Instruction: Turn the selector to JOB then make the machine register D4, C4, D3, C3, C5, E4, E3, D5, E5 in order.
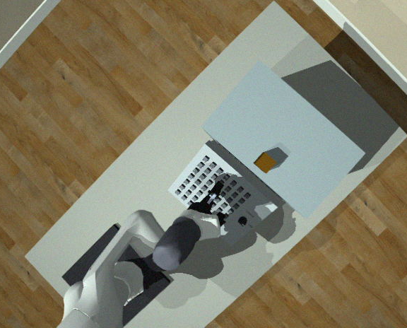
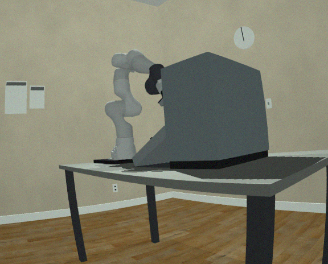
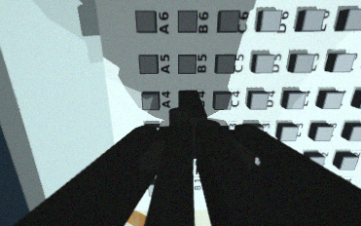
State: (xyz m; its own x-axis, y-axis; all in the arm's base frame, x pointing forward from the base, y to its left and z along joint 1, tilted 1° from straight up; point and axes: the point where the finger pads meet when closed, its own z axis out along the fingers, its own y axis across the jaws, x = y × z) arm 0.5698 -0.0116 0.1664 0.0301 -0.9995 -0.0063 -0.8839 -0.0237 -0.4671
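My hand is 1 cm past the key C5, 3 cm to the left of it and 6 cm above it. Also, from my hand: D5 key: 4 cm behind, 4 cm to the right, 7 cm below; then key D6: 4 cm behind, 7 cm to the right, 7 cm below; then key D4: 4 cm behind, 7 cm below.
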